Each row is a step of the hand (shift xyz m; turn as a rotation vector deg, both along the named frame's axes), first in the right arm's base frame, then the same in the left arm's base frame.
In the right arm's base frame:
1: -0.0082 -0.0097 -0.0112 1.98 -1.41 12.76
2: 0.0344 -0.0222 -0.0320 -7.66 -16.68 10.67
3: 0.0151 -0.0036 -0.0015 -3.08 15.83 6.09
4: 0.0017 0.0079 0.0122 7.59 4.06 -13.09
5: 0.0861 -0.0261 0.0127 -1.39 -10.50 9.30
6: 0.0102 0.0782 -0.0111 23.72 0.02 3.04
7: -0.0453 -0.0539 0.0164 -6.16 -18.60 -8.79
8: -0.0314 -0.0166 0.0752 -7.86 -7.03 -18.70
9: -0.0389 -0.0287 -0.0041 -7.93 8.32 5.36
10: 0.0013 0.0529 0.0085 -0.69 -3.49 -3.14
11: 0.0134 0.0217 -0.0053 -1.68 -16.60 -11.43
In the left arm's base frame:
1: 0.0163 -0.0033 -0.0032 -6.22 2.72 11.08
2: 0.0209 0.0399 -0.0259 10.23 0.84 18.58
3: -0.0020 0.0151 -0.0034 -14.23 -9.66 -1.17
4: -0.0130 -0.0017 0.0065 0.79 4.66 -14.94
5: -0.0183 0.0890 0.0013 3.84 3.67 13.06
6: -0.0585 -0.0260 -0.0474 -10.37 21.29 -3.30
7: 0.0500 -0.0161 0.0497 21.19 2.56 2.40
8: -0.0143 -0.0188 0.0797 17.98 -4.37 -10.89
9: 0.0387 -0.0221 0.0191 -6.25 -10.67 2.81
10: -0.0457 -0.0222 -0.0169 4.57 0.86 -0.94
11: -0.0190 0.0022 -0.0177 19.34 5.61 -1.88

